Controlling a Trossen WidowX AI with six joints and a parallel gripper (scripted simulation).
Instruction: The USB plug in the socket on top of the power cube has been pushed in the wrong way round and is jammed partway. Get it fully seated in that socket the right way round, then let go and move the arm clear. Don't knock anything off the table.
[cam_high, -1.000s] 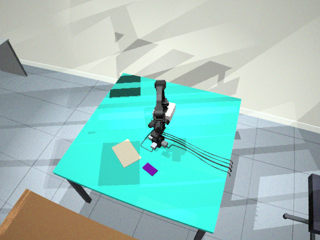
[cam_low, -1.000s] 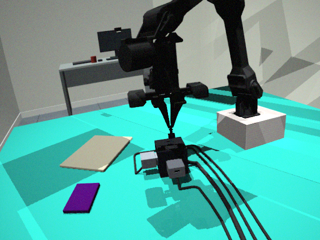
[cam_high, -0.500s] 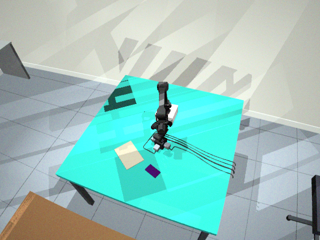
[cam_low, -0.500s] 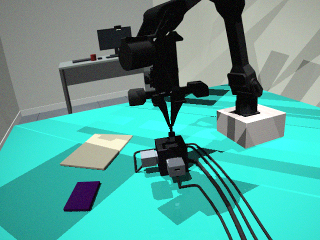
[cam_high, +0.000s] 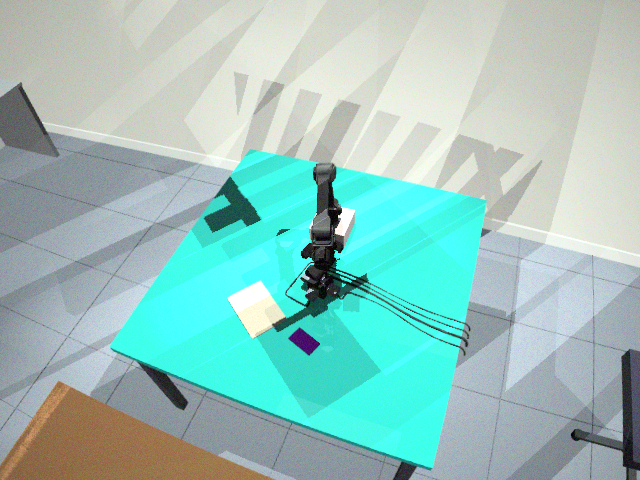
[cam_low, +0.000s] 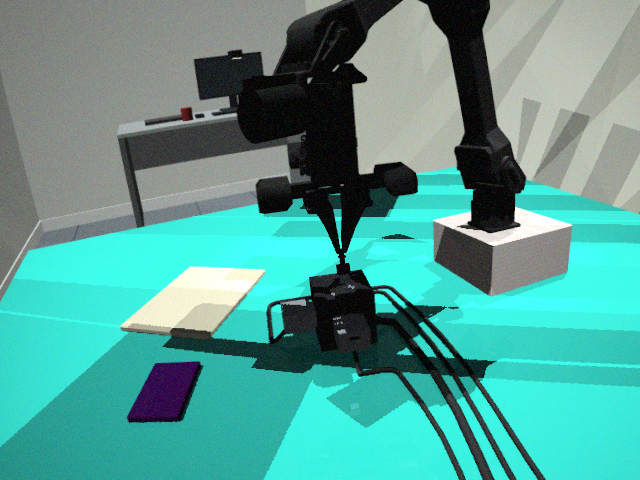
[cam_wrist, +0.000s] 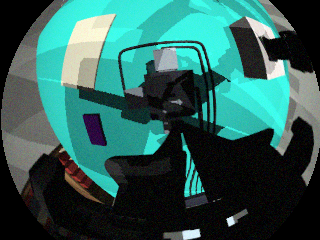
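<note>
Right now the USB socket is 6 cm below my gripper tip and 1 cm to the right of it. Also, from my gripper tip: black USB plug 2 cm below, 1 cm to the left; then purple card 24 cm ahead, 13 cm below, 1 cm to the left; then cream sheet 23 cm to the right, 18 cm ahead, 13 cm below.
</note>
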